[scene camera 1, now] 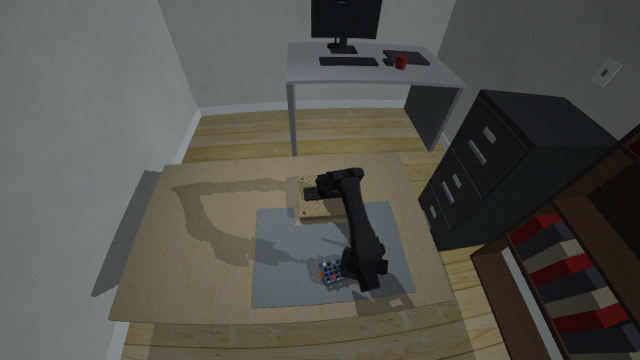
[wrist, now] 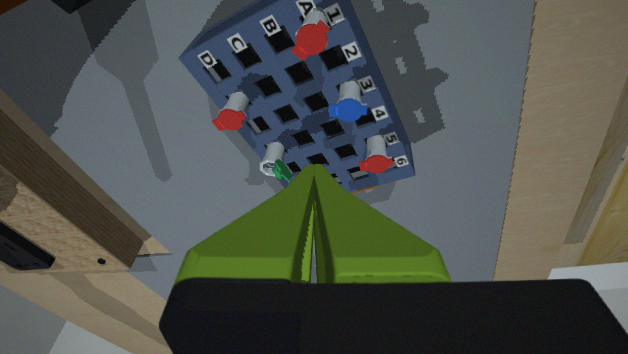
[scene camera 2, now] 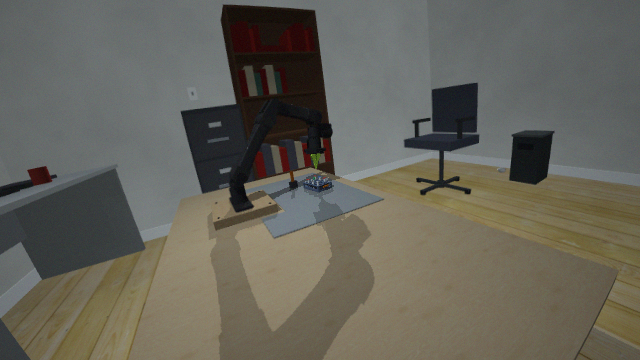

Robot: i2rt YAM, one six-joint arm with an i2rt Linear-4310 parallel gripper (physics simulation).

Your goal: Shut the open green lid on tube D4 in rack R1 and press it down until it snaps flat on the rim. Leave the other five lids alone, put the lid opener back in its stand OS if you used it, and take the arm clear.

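Frame: origin at the arm's base, x down, y ahead, z right, level; millimetres.
Seen in the pictures: gripper, fingertip midpoint: [scene camera 1: 344, 267] [wrist: 314, 178] [scene camera 2: 316, 168]; arm's base at its link origin: [scene camera 1: 324, 193] [scene camera 2: 240, 203].
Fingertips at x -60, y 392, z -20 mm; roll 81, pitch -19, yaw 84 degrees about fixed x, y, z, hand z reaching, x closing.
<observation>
Offsets run from my fingertips to a thing's top centre. "spot": to the spot under its first point. Level surfaces: height alone.
My gripper [scene camera 2: 316, 168] [wrist: 314, 178] is shut and empty. Its green tips are above the D side of blue rack R1 @[dx +29, dy -14, dz +21 mm] [scene camera 2: 312, 188] [wrist: 250, 22], and in the wrist view they appear just beside the green lid @[dx +29, dy -28, dz +26 mm] [wrist: 281, 171]. That lid is open, tilted off the rim of tube D4 @[spot: dx +55, dy -39, dz +26 mm] [wrist: 275, 151], whose mouth shows. The red lids [wrist: 311, 39] [wrist: 230, 120] [wrist: 376, 164] and the blue lid @[dx +44, dy +12, dz +3 mm] [wrist: 348, 110] are on their tubes. The sixth tube does not show in the wrist view. The orange lid opener @[dx +7, dy -96, dz -99 mm] [scene camera 2: 292, 175] stands upright in its black stand [scene camera 2: 293, 185]. Height above the lid is hard to tell.
The rack is on a grey mat @[dx +92 mm] [scene camera 1: 280, 285] [scene camera 2: 345, 200] on the wooden table @[dx +96 mm] [scene camera 1: 165, 280] [scene camera 2: 450, 280]. The arm's wooden base block [scene camera 1: 312, 212] [scene camera 2: 250, 212] sits at the mat's edge. The opener's stand is beside the rack, toward the arm base. Arm shadows cross the mat.
</observation>
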